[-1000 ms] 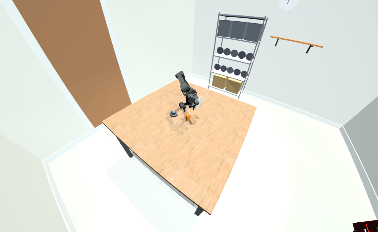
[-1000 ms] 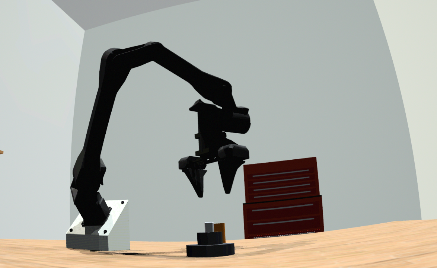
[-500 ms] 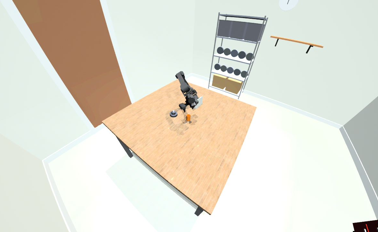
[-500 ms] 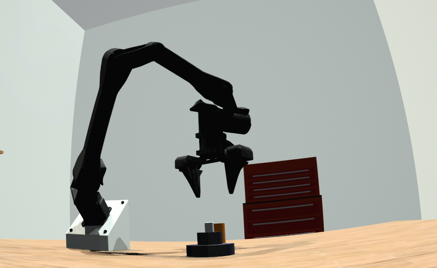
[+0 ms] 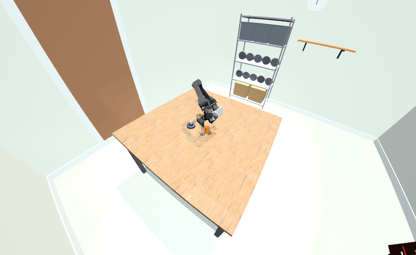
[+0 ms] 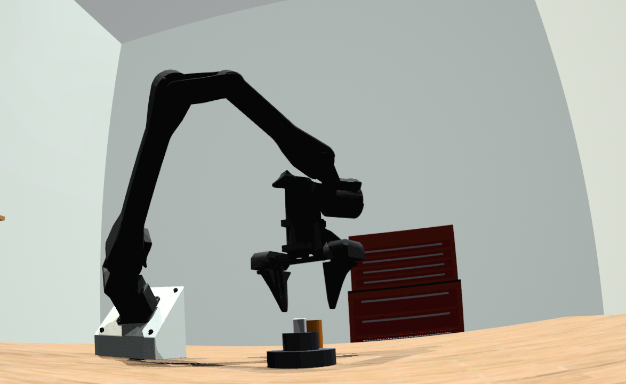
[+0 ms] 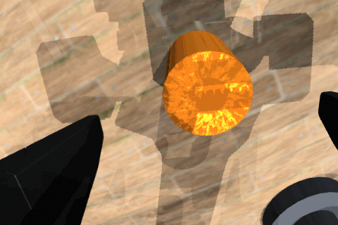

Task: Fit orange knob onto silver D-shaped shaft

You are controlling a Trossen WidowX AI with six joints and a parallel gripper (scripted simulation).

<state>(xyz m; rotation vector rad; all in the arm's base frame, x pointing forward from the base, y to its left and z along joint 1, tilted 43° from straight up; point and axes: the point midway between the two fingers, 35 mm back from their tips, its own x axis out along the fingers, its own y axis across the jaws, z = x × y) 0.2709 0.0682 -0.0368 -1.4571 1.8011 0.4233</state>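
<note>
Right now the orange knob is 30 mm below my gripper tip. Round my gripper tip: dark round pedestal: 30 mm ahead, 170 mm to the right, 50 mm below.
</note>
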